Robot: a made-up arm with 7 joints.
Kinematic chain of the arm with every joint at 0, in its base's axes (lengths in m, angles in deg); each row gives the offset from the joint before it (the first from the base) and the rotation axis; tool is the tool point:
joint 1: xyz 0 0 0 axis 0 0.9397 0.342
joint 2: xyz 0 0 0 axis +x
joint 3: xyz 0 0 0 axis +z
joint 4: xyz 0.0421 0 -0.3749 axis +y
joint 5: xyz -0.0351 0 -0.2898 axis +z
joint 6: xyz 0 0 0 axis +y
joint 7: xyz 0 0 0 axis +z
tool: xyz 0 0 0
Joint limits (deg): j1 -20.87..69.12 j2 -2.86..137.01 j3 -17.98..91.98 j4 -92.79..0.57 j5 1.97..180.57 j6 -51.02..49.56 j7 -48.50..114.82
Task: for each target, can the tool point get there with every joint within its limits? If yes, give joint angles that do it. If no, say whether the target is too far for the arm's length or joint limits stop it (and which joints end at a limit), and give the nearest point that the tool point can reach.
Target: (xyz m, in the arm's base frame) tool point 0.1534 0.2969 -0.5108
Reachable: yes | joints 10.56 18.91 24.00 -62.10 126.15 -20.20 102.26
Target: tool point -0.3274 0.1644 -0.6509
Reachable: no: too far | nearest point -0.2933 0.1473 -0.5831 | short by 0.078 m
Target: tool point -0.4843 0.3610 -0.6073
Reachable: no: too far | nearest point -0.3784 0.2820 -0.4744 | short by 0.187 m
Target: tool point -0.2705 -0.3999 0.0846
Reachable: no: joint limits stop it (at a limit: joint 1, joint 2, joint 3, joint 4) | nearest point -0.5701 -0.1678 -0.2970 | short by 0.538 m
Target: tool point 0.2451 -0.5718 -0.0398
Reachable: no: joint limits stop it (at a limit: joint 1, joint 2, joint 3, joint 4) | nearest point 0.4119 -0.1684 -0.2641 | short by 0.491 m
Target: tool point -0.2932 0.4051 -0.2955
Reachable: yes | joints 56.48 23.69 53.32 -73.41 41.05 -24.35 20.91
